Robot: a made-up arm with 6 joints.
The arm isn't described. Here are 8 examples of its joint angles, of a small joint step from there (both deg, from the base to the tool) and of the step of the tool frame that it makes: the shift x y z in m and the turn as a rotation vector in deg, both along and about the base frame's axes.
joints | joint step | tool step
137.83 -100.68 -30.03 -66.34 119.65 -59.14 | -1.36 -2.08 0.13 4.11 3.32 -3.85 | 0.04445 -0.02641 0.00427 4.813 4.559 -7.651
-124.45 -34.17 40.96 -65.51 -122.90 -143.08 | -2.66 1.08 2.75 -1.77 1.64 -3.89 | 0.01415 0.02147 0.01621 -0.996 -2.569 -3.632
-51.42 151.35 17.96 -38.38 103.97 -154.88 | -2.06 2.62 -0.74 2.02 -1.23 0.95 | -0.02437 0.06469 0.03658 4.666 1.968 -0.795
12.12 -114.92 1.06 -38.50 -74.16 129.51 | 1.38 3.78 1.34 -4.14 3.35 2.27 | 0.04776 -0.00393 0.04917 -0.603 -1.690 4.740
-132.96 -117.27 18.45 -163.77 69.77 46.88 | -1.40 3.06 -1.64 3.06 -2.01 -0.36 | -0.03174 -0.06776 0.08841 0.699 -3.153 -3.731
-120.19 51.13 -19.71 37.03 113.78 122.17 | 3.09 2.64 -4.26 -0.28 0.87 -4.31 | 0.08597 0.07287 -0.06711 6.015 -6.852 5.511
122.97 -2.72 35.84 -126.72 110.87 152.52 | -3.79 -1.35 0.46 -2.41 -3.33 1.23 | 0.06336 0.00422 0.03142 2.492 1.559 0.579
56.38 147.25 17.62 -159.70 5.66 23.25 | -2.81 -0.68 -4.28 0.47 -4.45 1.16 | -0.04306 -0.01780 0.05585 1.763 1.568 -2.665
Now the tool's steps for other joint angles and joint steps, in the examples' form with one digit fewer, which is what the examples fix.
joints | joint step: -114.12 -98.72 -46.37 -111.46 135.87 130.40 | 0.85 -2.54 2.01 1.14 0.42 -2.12
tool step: 0.0268 0.0555 0.0401 -4.97 3.05 -1.86
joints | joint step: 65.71 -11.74 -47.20 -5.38 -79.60 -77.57 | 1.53 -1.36 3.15 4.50 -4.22 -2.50
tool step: -0.0036 0.0539 0.0832 -1.73 -4.36 1.92
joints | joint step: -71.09 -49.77 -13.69 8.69 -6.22 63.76 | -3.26 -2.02 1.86 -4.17 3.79 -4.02
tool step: -0.0504 0.0500 0.0332 -5.44 -8.35 1.89
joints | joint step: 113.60 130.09 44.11 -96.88 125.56 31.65 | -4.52 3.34 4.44 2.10 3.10 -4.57
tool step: 0.0275 0.0136 -0.0238 5.50 -1.96 0.05
